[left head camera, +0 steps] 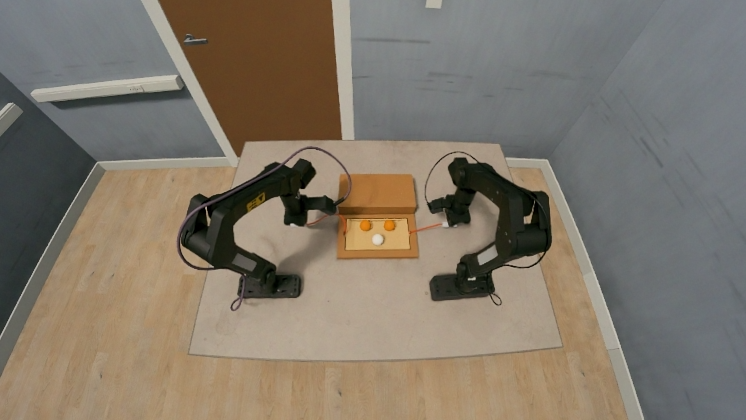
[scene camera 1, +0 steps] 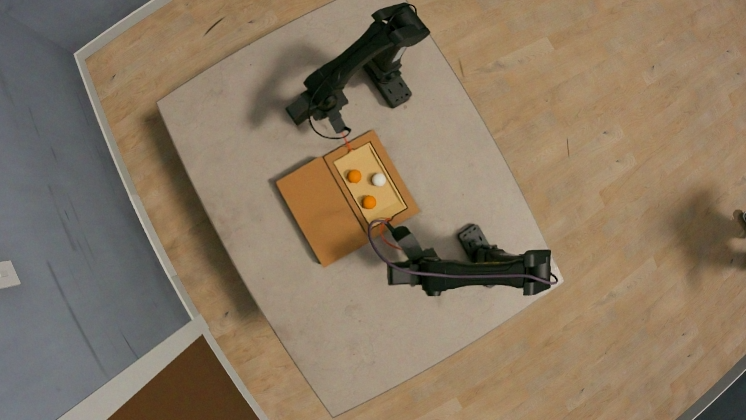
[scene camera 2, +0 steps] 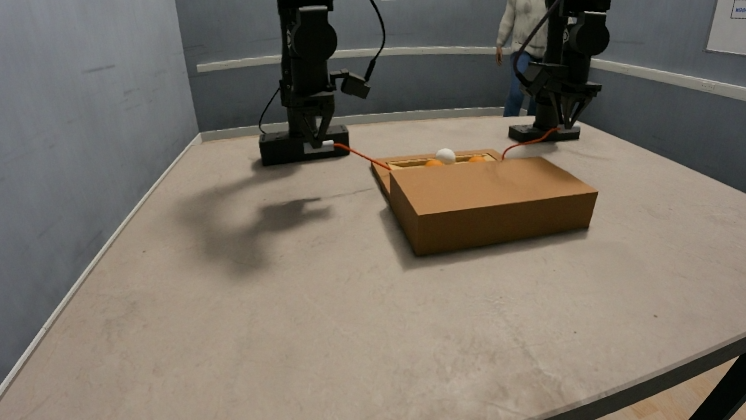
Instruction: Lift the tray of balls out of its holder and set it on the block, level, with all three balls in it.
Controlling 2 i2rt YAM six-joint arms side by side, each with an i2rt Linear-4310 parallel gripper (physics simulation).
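Places are measured from the left arm's base along level axes (x left, y down, z back), in centimetres.
Pixels of known places: left gripper, fingertip midpoint: [left head camera: 301, 224] [scene camera 2: 565, 128]; right gripper, fingertip midpoint: [left head camera: 450, 224] [scene camera 2: 316, 146]; left arm's base at its link origin: [left head camera: 268, 286] [scene camera 1: 482, 256] [scene camera 2: 545, 130]; right arm's base at its link origin: [left head camera: 463, 285] [scene camera 1: 385, 74] [scene camera 2: 303, 137].
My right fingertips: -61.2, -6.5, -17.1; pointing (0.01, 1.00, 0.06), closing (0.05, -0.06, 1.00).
Ahead of a thing's pixels: the offset from my right fingertips to its top centre, as dx, dy, dz. Level surfaces: height alone.
A pale tan tray {+24.6, +6.7, -0.9} [left head camera: 357, 243] [scene camera 1: 386, 208] lies in the recess of the brown holder {+24.7, +6.7, -0.4} [left head camera: 376, 254] [scene camera 1: 408, 205]. It holds a white ball {+24.7, +3.7, +1.9} [left head camera: 377, 239] [scene camera 1: 379, 179] [scene camera 2: 445, 156] and two orange balls. A red cord runs from each short end of the tray. The taller brown block {+24.1, +2.3, -16.9} [left head camera: 376, 192] [scene camera 1: 321, 211] [scene camera 2: 495, 182] adjoins the holder. My left gripper [left head camera: 296, 224] [scene camera 2: 560, 127] is shut on one red cord, which bends in a curve. My right gripper [left head camera: 449, 224] [scene camera 2: 317, 145] is shut on the other cord at its white end; this cord is nearly straight. Both fingertips are partly hidden.
The grey table {dy +8.3} [left head camera: 375, 323] [scene camera 1: 334, 333] [scene camera 2: 313, 323] carries both arm bases. The left arm base [left head camera: 284, 286] and right arm base [left head camera: 443, 288] stand below the holder to either side in the left head camera. A person [scene camera 2: 522, 31] stands behind the table in scene camera 2.
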